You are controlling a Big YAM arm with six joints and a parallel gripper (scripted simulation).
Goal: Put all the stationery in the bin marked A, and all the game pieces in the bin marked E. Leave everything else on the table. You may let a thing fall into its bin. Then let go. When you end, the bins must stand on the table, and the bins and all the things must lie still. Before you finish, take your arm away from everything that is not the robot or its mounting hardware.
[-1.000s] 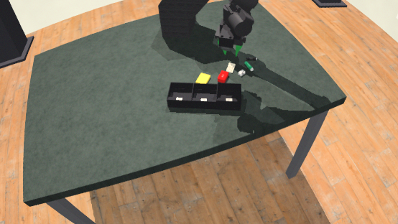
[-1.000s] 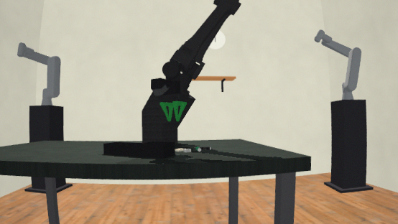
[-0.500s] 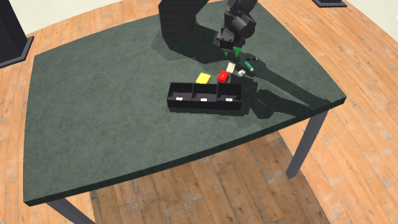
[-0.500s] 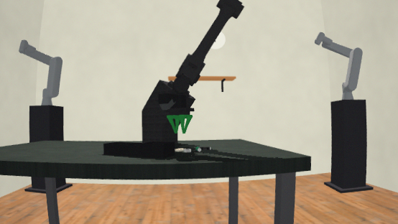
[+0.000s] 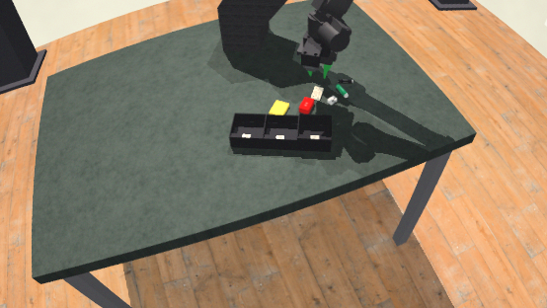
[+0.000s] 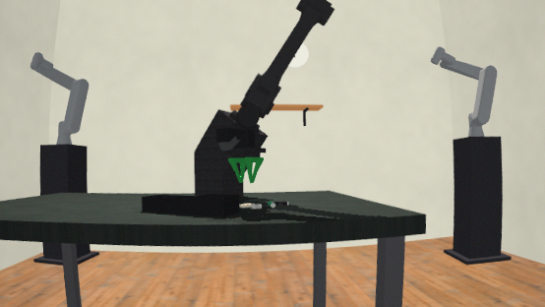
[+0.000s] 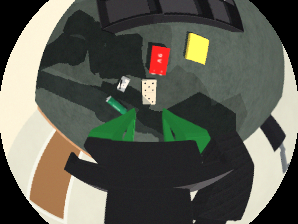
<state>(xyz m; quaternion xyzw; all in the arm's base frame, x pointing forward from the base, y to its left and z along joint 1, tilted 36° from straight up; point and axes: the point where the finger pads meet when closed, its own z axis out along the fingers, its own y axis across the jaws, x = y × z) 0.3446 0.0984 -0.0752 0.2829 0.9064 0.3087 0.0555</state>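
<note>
Right now my hand is 7 cm above the white die. The rest, counted from my hand: grey piece (7 cm below, 4 cm ahead, 3 cm to the left); red block (7 cm below, 4 cm to the right, 4 cm ahead); green marker (7 cm to the left, 7 cm below, 1 cm ahead).
</note>
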